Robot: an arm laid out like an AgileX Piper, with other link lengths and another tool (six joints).
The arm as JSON. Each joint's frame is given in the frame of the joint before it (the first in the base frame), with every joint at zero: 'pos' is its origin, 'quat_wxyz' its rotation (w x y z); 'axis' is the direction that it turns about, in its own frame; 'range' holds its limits. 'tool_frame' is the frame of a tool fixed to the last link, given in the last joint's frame.
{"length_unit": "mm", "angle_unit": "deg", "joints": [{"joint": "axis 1", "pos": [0.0, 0.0, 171.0], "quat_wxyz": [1.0, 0.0, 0.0, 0.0], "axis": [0.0, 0.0, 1.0], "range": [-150.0, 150.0]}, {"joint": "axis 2", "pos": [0.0, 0.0, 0.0], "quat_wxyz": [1.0, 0.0, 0.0, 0.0], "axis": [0.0, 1.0, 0.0], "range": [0.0, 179.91]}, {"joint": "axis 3", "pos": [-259.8, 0.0, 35.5], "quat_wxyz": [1.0, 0.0, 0.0, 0.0], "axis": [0.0, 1.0, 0.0], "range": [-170.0, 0.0]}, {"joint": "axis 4", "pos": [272.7, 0.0, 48.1], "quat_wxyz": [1.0, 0.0, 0.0, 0.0], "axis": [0.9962, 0.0, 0.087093], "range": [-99.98, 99.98]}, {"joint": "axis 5", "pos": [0.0, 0.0, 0.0], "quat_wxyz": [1.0, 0.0, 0.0, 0.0], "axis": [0.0, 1.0, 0.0], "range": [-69.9, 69.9]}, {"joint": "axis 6", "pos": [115.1, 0.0, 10.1], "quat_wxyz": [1.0, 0.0, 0.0, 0.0], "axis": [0.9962, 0.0, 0.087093], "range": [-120.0, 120.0]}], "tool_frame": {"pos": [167.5, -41.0, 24.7], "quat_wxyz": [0.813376, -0.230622, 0.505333, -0.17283]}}
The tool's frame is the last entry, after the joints.
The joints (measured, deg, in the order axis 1, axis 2, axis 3, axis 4, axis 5, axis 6), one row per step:
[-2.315 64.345 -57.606 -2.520 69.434 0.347]
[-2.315 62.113 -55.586 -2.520 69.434 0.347]
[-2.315 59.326 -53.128 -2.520 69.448 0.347]
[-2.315 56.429 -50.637 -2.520 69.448 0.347]
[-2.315 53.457 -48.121 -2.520 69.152 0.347]
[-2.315 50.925 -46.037 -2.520 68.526 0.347]
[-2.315 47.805 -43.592 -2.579 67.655 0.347]
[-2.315 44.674 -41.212 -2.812 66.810 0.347]
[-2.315 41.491 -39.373 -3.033 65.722 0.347]
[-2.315 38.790 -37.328 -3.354 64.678 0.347]
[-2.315 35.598 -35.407 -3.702 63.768 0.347]
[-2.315 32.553 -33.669 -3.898 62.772 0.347]
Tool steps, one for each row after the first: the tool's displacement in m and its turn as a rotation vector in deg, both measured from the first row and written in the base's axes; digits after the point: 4 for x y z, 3 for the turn. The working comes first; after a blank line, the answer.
Tool pose at each row, in the base's axes (x y z in m, rotation vector in deg; the steps are taken from these numbers as rounded here):
[0.2948 -0.0645 0.1722 -41.332 136.259 -2.996]
[0.2860 -0.0642 0.1703 -41.297 136.059 -3.080]
[0.2755 -0.0638 0.1678 -41.244 135.761 -3.205]
[0.2652 -0.0633 0.1650 -41.175 135.378 -3.365]
[0.2564 -0.0630 0.1624 -41.064 134.662 -3.655]
[0.2511 -0.0627 0.1608 -40.914 133.636 -4.061]
[0.2457 -0.0627 0.1595 -40.723 132.168 -4.709]
[0.2408 -0.0634 0.1584 -40.606 130.677 -5.569]
[0.2393 -0.0642 0.1615 -40.341 128.384 -6.711]
[0.2369 -0.0654 0.1609 -40.249 126.796 -7.680]
[0.2346 -0.0667 0.1627 -40.065 124.753 -8.845]
[0.2335 -0.0673 0.1651 -39.781 122.568 -9.865]

[-0.0088 0.0003 -0.0019 -0.009 -0.211 0.000]
[-0.0193 0.0007 -0.0044 -0.022 -0.526 0.000]
[-0.0296 0.0012 -0.0072 -0.038 -0.932 -0.001]
[-0.0384 0.0015 -0.0098 -0.068 -1.683 0.013]
[-0.0437 0.0018 -0.0114 -0.111 -2.755 0.040]
[-0.0491 0.0018 -0.0127 -0.232 -4.297 0.080]
[-0.0540 0.0011 -0.0138 -0.530 -5.881 0.123]
[-0.0555 0.0003 -0.0107 -0.851 -8.300 0.175]
[-0.0579 -0.0009 -0.0113 -1.242 -9.984 0.231]
[-0.0602 -0.0022 -0.0095 -1.683 -12.147 0.277]
[-0.0613 -0.0028 -0.0071 -1.977 -14.438 0.322]

